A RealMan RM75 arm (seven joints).
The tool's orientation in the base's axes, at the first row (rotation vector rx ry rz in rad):
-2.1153 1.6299 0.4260
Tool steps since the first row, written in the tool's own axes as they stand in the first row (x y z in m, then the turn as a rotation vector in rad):
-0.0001 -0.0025 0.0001 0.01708 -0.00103 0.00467
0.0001 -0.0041 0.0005 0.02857 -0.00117 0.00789
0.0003 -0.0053 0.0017 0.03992 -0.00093 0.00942
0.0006 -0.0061 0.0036 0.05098 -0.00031 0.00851
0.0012 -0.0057 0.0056 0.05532 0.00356 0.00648
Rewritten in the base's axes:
0.0024 0.0007 0.0003 0.00554 -0.01160 -0.01223
0.0040 0.0010 0.0001 0.00873 -0.01947 -0.02060
0.0052 0.0018 -0.0008 0.01148 -0.02818 -0.02752
0.0061 0.0026 -0.0025 0.01374 -0.03798 -0.03225
0.0059 0.0031 -0.0045 0.01110 -0.04346 -0.03322

